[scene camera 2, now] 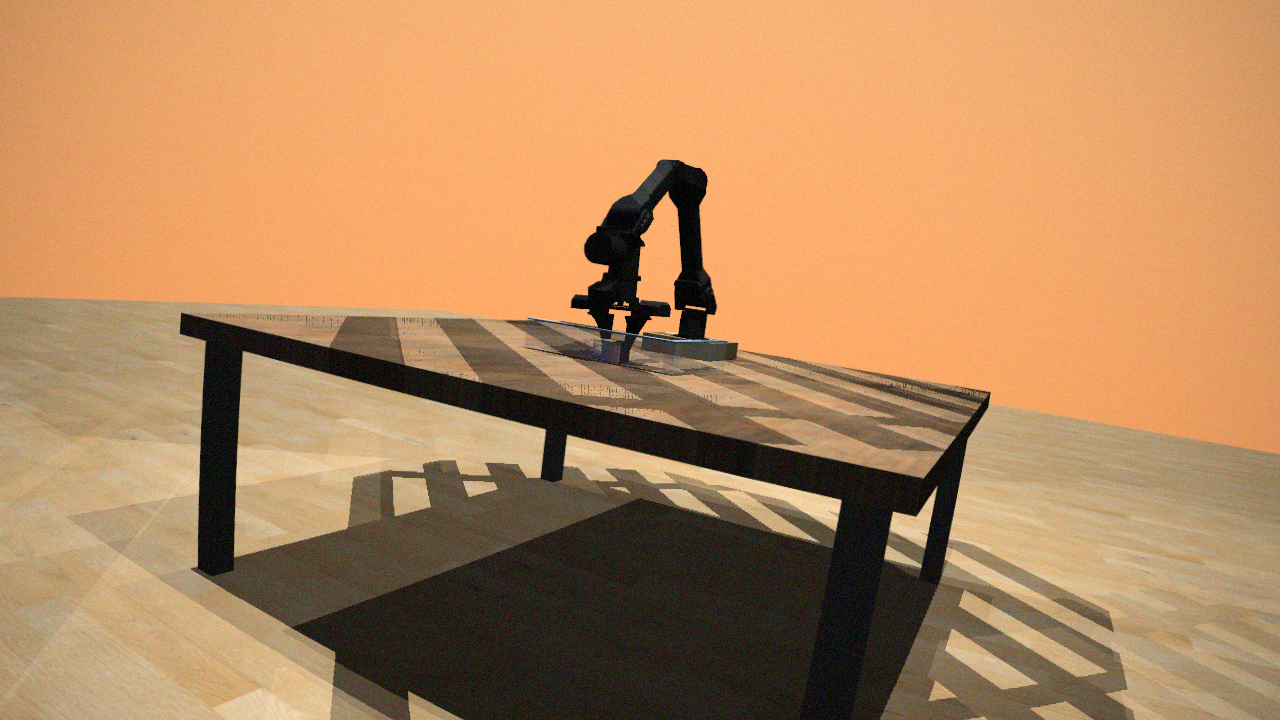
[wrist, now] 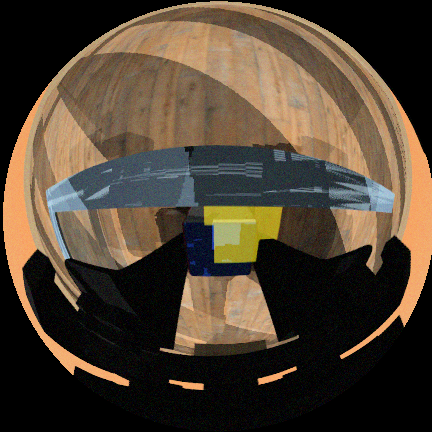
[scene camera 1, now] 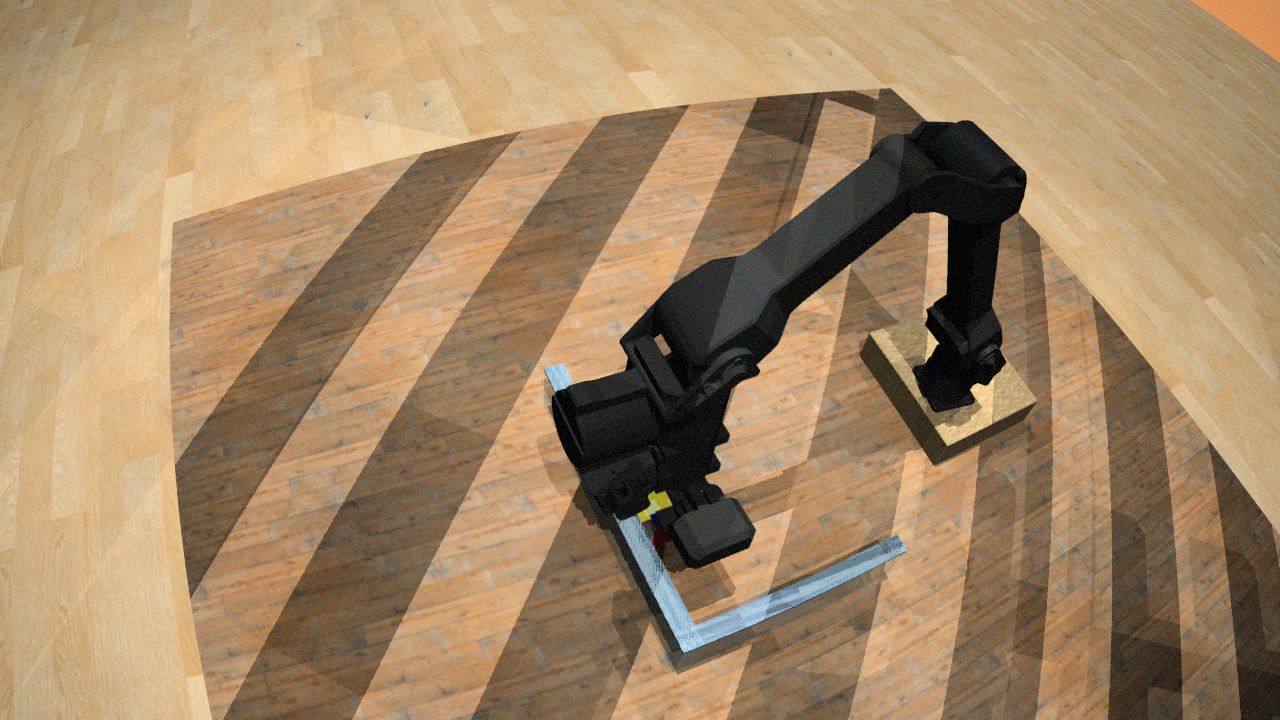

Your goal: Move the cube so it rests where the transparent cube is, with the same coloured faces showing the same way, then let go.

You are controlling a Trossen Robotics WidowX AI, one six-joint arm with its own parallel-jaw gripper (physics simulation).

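Pixels of known places: gripper, fingertip midpoint: (wrist: 218, 236) (scene camera 1: 663, 516); arm's base, link origin: (scene camera 2: 691, 338) (scene camera 1: 943, 386).
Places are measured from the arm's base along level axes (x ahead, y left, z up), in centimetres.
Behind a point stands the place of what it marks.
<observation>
The cube (scene camera 1: 656, 506) @[y 7.1, x 36.7, z -0.2 cm] (scene camera 2: 610, 350) (wrist: 225, 247) has a yellow top, a blue face toward the wrist camera and a red side. It sits on the striped table right against the long arm of the grey L-shaped bar (scene camera 1: 745, 613) @[y 20.3, x 32.7, z 1.9 cm] (wrist: 160, 177) @[y 9.9, x 39.9, z 1.8 cm]. My gripper (scene camera 1: 659, 520) @[y 7.2, x 35.9, z -2.2 cm] (scene camera 2: 619, 335) @[y 7.2, x 35.9, z -2.2 cm] (wrist: 218, 236) @[y 7.2, x 35.9, z -2.2 cm] is down at table level, and its two black fingers are shut on the cube's sides. In the wrist view a see-through yellow shape (wrist: 268, 221) @[y 5.0, x 38.2, z -0.2 cm], the transparent cube, overlaps the cube and is offset a little to the right and back. The arm hides most of the cube in scene camera 1.
The arm's pale wooden base block (scene camera 1: 959, 427) @[y 5.8, x 0.7, z 0.0 cm] (scene camera 2: 695, 347) @[y 21.2, x 30.4, z 0.7 cm] stands at the right of the table. The L-shaped bar's short arm (scene camera 1: 823, 580) @[y 19.1, x 24.7, z 1.9 cm] runs off to the right of the gripper. The table's front edge (scene camera 2: 680, 446) @[y 51.5, x 77.7, z -6.4 cm] is far from the gripper.
</observation>
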